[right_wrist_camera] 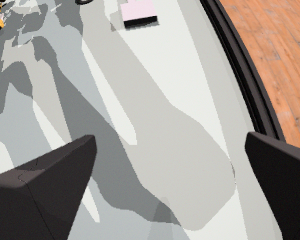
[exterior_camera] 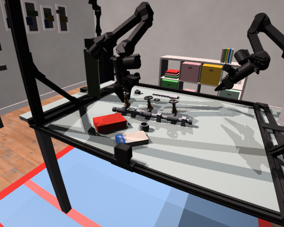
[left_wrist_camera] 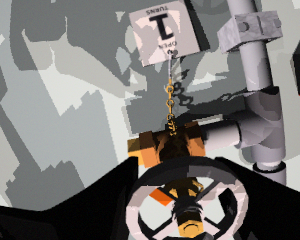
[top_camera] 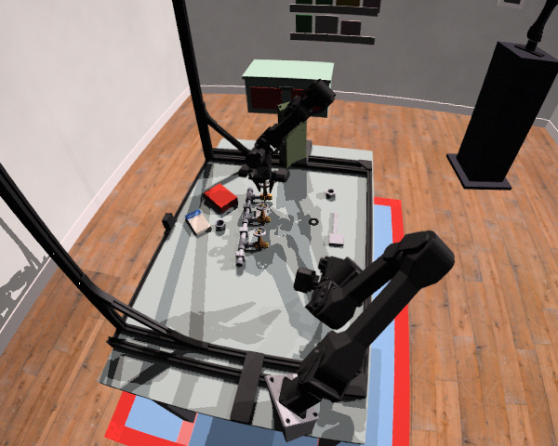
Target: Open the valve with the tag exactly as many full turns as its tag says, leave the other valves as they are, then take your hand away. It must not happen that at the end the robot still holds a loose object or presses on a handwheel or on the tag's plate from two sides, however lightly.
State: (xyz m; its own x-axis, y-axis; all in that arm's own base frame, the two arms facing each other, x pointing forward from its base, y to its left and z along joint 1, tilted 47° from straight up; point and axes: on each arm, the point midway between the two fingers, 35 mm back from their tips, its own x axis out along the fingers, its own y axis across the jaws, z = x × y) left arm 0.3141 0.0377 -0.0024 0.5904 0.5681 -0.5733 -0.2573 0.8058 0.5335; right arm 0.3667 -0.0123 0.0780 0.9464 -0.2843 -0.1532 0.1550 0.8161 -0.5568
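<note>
Right now my left hand is 1 cm past the white tag, 8 cm to the left of it and 7 cm above it. The rest, counted from my left hand: nut (26 cm ahead, 2 cm to the left, 7 cm below); grey flat piece (26 cm ahead, 17 cm to the right, 7 cm below); red box (18 cm behind, 6 cm below).
</note>
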